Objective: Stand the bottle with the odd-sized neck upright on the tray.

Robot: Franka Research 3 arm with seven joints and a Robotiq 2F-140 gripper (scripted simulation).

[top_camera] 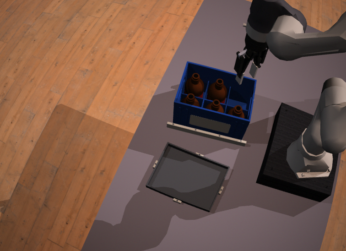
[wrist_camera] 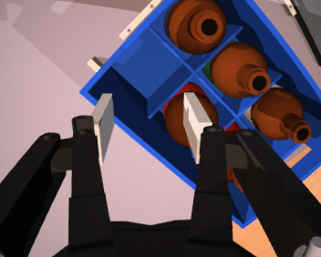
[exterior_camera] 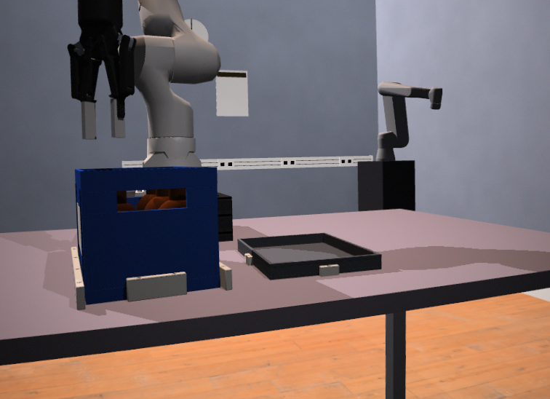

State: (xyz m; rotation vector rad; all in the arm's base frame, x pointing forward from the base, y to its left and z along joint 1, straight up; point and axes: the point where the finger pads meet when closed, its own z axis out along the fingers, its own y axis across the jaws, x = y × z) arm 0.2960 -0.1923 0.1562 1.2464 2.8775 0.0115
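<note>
The bottle lies 90 mm to the left of my hand and 170 mm below it. Round my hand: crate (90 mm ahead, 40 mm to the left, 170 mm below); then dark tray (120 mm ahead, 330 mm to the left, 250 mm below).
</note>
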